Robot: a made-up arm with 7 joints.
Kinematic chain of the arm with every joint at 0, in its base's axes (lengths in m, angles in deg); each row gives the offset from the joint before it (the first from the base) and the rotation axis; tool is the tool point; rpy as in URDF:
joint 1: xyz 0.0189 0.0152 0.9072 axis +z
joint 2: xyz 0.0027 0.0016 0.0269 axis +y
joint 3: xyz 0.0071 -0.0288 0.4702 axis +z
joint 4: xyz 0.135 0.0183 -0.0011 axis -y
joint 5: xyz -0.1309 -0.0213 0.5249 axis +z
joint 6: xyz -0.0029 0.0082 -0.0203 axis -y
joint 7: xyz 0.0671 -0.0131 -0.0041 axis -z
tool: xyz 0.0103 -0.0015 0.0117 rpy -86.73 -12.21 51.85
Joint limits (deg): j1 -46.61..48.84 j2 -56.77..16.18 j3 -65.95..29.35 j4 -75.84..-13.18 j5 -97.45..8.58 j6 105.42..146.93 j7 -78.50..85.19
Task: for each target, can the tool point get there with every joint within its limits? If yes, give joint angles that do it. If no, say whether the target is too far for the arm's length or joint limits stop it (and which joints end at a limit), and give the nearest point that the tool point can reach.
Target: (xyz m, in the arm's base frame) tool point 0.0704 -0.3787 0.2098
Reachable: no: joint limits stop it (at a limit: joint 1, joint 2, joint 4, joint 5, joint 6, joint 7) | nearest point 0.3527 -0.7261 1.4558 | short by 1.324 m
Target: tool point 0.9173 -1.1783 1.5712
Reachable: no: too far | nearest point 0.5329 -0.6676 1.4903 | short by 0.644 m
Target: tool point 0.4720 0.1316 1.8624
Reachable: yes | joints 33.56 -5.58 -19.33 -60.50 -59.36 138.38 -43.82
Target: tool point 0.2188 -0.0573 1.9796
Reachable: yes | joints 33.39 -16.99 -24.96 -47.63 -57.90 129.99 -42.74
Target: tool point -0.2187 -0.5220 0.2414
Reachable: no: joint limits stop it (at a limit: joint 1, joint 2, joint 3, joint 4, joint 5, joint 6, joint 7) | nearest point -0.4662 -0.6968 1.5094 | short by 1.304 m
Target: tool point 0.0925 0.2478 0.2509
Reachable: no: joint limits stop it (at a limit: joint 1, joint 2, joint 4, joint 5, joint 6, joint 7) | nearest point 0.4134 0.7134 1.4508 | short by 1.326 m
